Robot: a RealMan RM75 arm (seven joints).
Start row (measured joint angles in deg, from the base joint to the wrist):
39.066, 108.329, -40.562, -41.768, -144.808, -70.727, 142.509
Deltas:
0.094, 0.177, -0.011, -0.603, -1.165, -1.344, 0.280
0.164, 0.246, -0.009, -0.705, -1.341, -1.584, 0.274
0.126, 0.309, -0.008, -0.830, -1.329, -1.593, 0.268
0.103, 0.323, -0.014, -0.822, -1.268, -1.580, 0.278
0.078, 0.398, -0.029, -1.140, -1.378, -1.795, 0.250
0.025, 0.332, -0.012, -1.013, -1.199, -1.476, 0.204
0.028, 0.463, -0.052, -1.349, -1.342, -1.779, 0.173
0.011, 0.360, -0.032, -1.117, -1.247, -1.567, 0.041
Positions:
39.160, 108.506, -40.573, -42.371, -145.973, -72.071, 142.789
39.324, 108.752, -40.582, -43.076, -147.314, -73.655, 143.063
39.450, 109.061, -40.590, -43.906, -148.643, -75.248, 143.331
39.553, 109.384, -40.604, -44.728, -149.911, -76.828, 143.609
39.631, 109.782, -40.633, -45.868, -151.289, -78.623, 143.859
39.656, 110.114, -40.645, -46.881, -152.488, -80.099, 144.063
39.684, 110.577, -40.697, -48.230, -153.830, -81.878, 144.236
39.695, 110.937, -40.729, -49.347, -155.077, -83.445, 144.277

